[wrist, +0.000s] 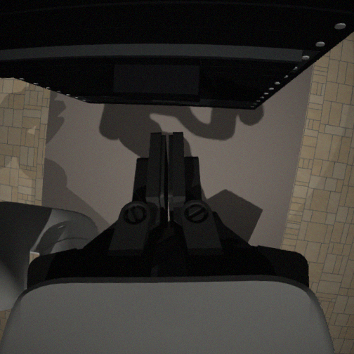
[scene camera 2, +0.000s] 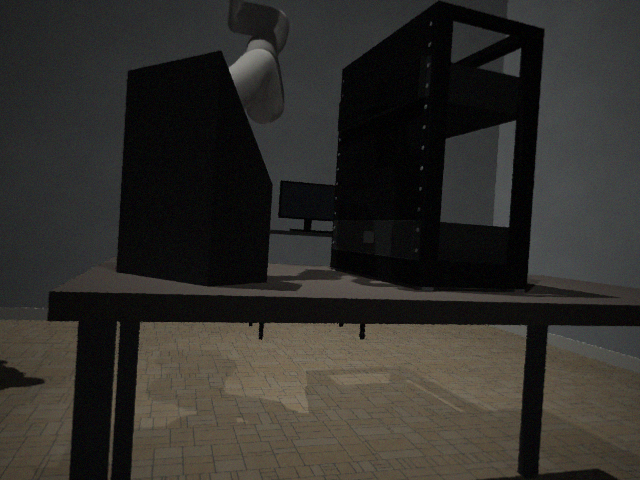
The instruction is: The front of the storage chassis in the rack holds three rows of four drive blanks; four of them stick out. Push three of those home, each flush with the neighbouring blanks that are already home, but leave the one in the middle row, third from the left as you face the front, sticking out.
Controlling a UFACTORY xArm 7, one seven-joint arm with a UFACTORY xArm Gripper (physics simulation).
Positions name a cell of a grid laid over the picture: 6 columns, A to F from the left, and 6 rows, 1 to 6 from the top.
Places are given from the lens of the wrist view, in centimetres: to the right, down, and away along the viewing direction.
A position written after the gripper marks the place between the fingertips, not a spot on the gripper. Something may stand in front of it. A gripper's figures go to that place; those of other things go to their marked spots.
gripper (wrist: C3): -1, -1, 14
black rack (wrist: D2): 6, -13, 29
